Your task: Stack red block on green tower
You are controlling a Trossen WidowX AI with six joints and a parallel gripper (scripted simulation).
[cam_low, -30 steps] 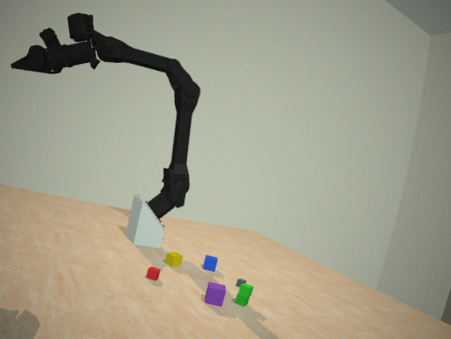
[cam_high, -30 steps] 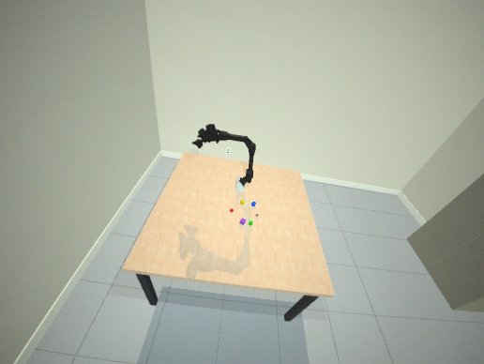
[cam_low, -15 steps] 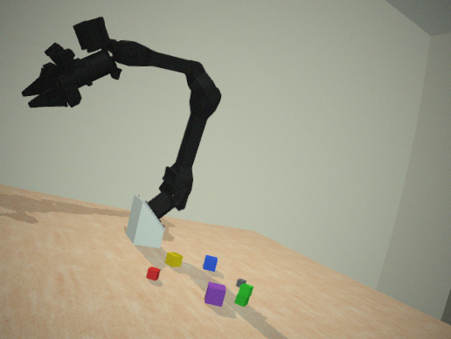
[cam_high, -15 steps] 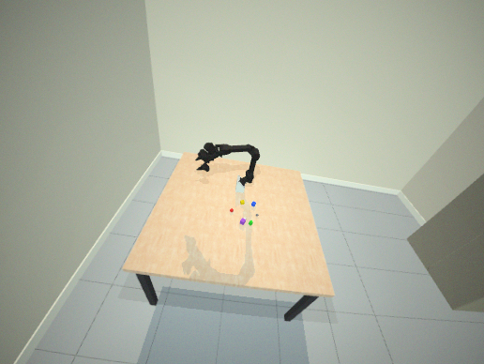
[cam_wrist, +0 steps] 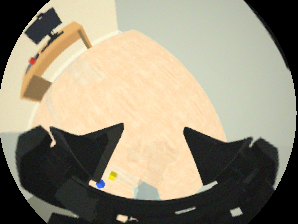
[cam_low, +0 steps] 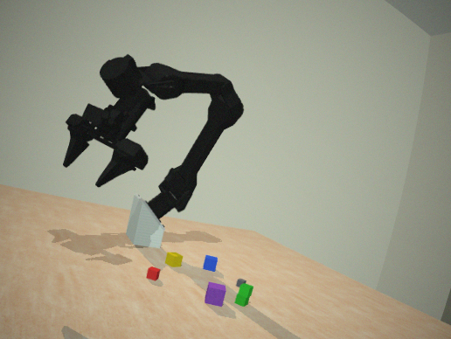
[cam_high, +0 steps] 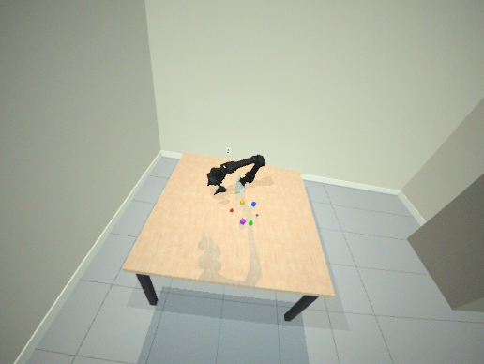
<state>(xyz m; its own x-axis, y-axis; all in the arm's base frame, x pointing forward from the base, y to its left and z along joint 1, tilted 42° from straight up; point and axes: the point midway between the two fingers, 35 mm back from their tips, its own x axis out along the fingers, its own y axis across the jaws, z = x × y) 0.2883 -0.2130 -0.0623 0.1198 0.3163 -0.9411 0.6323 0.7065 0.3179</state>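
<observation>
My gripper tip is 18 cm to the right of the red block and 16 cm above it. Round my gripper tip: purple block: 29 cm to the left, 16 cm below, 10 cm ahead; then blue block: 35 cm to the left, 16 cm below, 11 cm behind; then yellow block: 25 cm to the left, 16 cm below, 11 cm behind.
</observation>
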